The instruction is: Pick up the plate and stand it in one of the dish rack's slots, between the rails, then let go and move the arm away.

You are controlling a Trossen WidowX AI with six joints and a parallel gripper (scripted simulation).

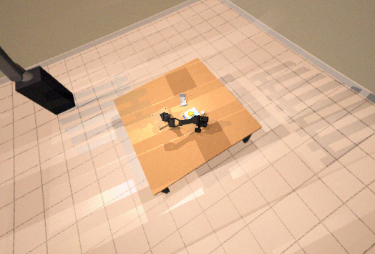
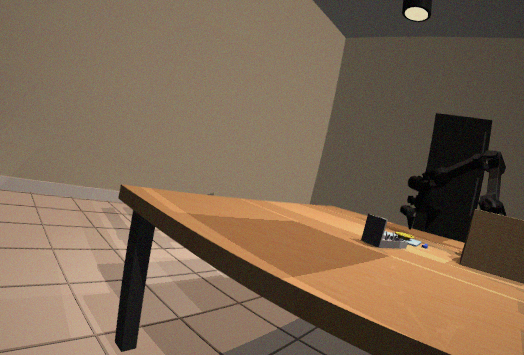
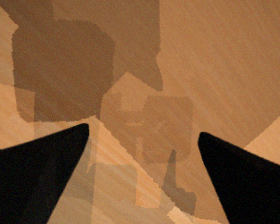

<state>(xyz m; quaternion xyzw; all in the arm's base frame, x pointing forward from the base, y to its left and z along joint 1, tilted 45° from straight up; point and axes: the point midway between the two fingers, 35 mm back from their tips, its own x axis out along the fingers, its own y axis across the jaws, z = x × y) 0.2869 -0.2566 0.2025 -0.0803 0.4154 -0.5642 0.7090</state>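
Now: gripper tip 240 mm to the right of the yellow plate and 10 mm above it. The rest, counted from my gripper tip: blue spoon 80 mm behind, 240 mm to the left, 30 mm below; white cup 120 mm ahead, 170 mm to the left, 10 mm below; light blue mat 20 mm ahead, 240 mm to the left, 30 mm below.
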